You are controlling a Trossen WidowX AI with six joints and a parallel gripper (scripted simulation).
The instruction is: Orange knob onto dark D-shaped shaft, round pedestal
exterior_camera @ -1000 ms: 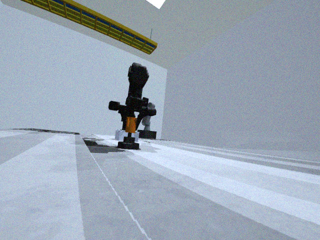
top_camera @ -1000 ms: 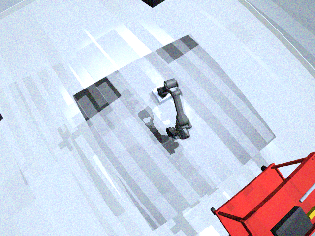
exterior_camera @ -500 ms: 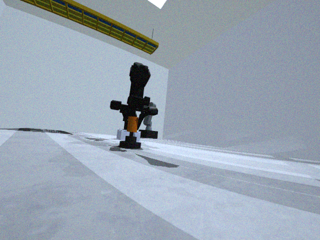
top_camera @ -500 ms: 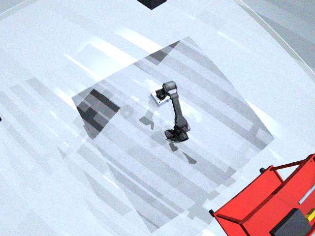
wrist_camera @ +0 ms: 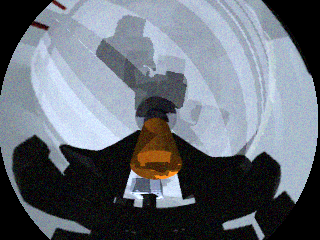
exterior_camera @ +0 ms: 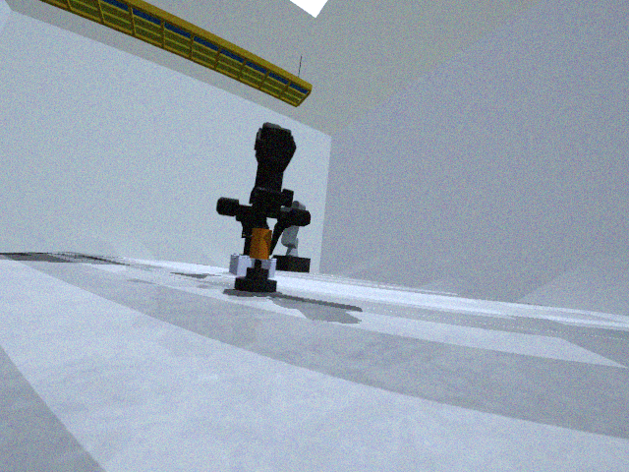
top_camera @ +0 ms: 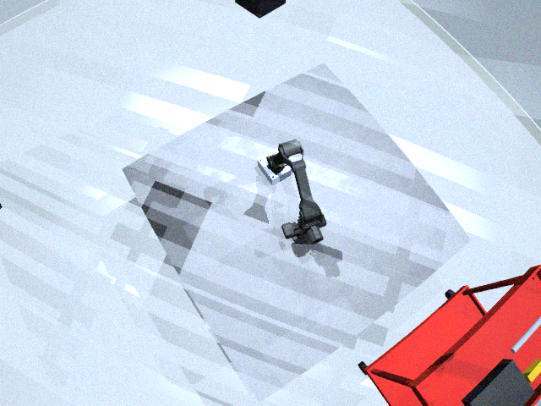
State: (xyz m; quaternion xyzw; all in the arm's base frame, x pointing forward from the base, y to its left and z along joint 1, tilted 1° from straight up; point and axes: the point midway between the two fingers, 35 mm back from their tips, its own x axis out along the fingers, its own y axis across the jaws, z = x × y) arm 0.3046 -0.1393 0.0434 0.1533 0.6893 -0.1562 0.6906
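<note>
My gripper tip is now 2 cm below the orange knob. Also, from my gripper tip: dark pedestal (4 cm below).
</note>
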